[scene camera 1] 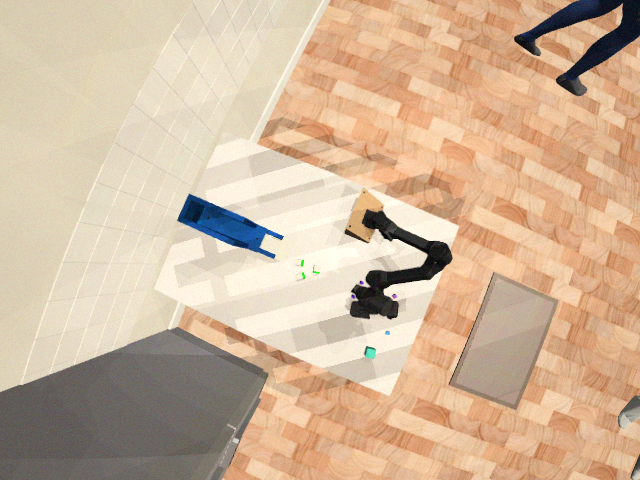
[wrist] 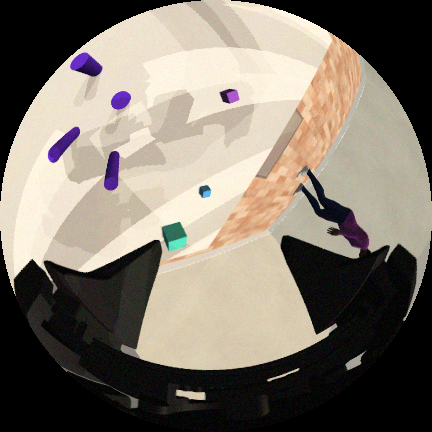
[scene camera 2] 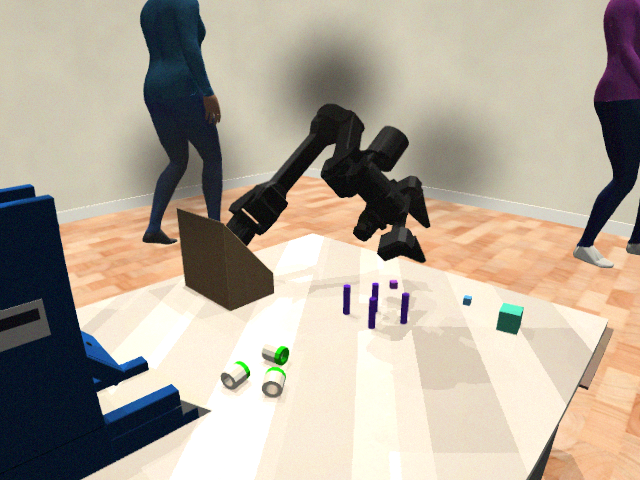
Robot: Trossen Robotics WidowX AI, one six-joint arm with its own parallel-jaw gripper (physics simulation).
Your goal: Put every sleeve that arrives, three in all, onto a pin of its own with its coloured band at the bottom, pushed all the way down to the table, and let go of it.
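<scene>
Three white-grey sleeves with green bands lie on their sides on the table: one (scene camera 1: 315, 270) (scene camera 2: 269, 353) nearest the pins, one (scene camera 1: 298, 262) (scene camera 2: 235, 376) nearest the chute in the second scene view, and one (scene camera 1: 300, 275) (scene camera 2: 273, 383) beside them. Several purple pins stand upright and bare, including a left one (scene camera 2: 346, 299) (scene camera 1: 361, 282), a front one (scene camera 2: 371, 313) (scene camera 1: 353, 296), a right one (scene camera 2: 404, 308) and a rear one (scene camera 2: 375, 290). My gripper (scene camera 1: 376, 312) (scene camera 2: 425, 243) (wrist: 222, 244) is open and empty, tilted, high above the table beyond the pins. The wrist view does not show the sleeves.
A blue chute (scene camera 1: 222, 225) (scene camera 2: 31, 320) stands at the table's far left in the first scene view. A green cube (scene camera 1: 370, 352) (scene camera 2: 510, 318) (wrist: 174, 236), small blue cube (scene camera 1: 387, 332) (scene camera 2: 467, 300) (wrist: 205, 191) and purple cube (scene camera 1: 394, 296) (scene camera 2: 393, 284) (wrist: 230, 96) lie on the table.
</scene>
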